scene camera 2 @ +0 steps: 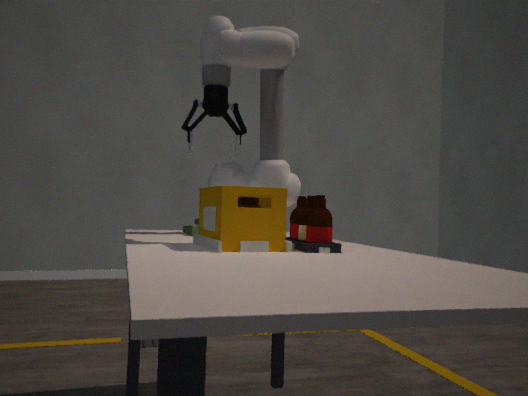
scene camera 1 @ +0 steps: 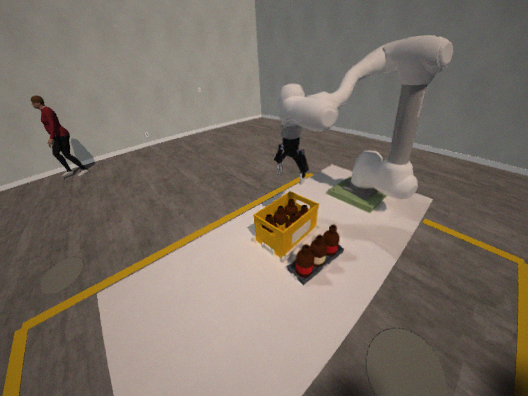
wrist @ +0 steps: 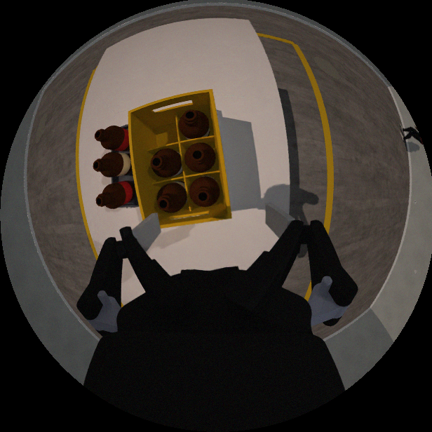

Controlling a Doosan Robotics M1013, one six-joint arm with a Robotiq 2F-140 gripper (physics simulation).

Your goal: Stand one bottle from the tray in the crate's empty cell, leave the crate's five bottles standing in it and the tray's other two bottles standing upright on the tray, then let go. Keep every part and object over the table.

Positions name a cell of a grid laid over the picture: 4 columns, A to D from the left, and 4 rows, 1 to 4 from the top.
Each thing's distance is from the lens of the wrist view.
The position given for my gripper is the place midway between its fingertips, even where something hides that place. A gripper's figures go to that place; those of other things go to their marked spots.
my gripper (wrist: B3): 20 cm
cream-labelled bottle (wrist: B2): 44 cm
red-labelled bottle (wrist: B2): 44 cm
cream-labelled bottle (wrist: B2): 31 cm
